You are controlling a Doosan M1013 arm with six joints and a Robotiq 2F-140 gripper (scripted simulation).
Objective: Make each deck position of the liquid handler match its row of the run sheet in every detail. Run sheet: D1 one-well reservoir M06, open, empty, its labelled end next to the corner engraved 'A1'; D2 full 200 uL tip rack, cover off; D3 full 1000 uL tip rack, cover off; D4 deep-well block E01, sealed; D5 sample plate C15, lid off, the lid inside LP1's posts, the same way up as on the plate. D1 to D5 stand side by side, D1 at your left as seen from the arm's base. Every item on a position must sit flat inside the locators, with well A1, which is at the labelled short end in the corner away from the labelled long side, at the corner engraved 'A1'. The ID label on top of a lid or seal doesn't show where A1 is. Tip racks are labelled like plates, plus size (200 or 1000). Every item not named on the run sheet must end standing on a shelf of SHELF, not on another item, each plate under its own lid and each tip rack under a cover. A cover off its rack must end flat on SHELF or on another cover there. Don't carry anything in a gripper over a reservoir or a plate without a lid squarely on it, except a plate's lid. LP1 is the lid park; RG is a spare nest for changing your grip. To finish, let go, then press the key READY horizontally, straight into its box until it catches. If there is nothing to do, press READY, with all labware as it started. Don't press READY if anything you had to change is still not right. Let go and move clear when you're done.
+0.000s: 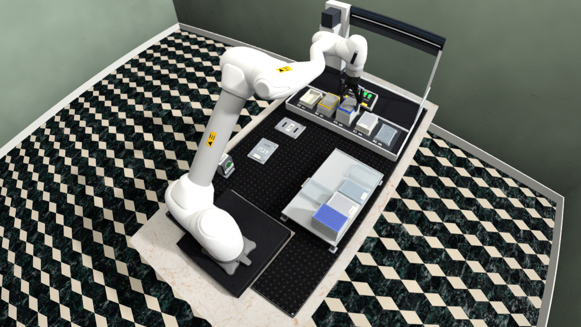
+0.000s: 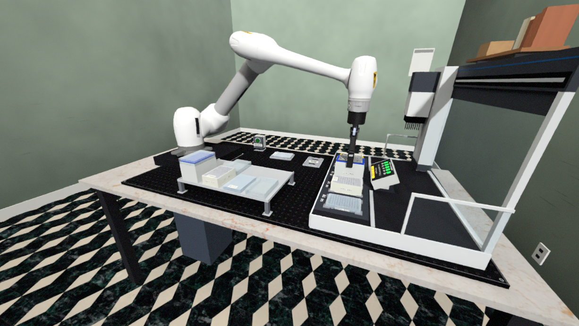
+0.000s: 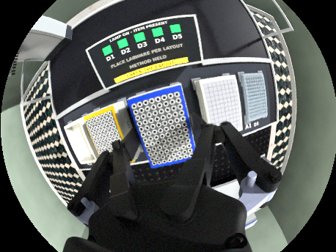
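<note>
The blue-rimmed tip rack is 3 cm below my hand, 1 cm to the right of it and 1 cm behind it. The rest, counted from my hand: white one-well reservoir (25 cm to the left, 9 cm below); yellow-rimmed tip rack (12 cm to the left, 6 cm below, 1 cm behind); clear plate (25 cm to the right, 9 cm below).
</note>
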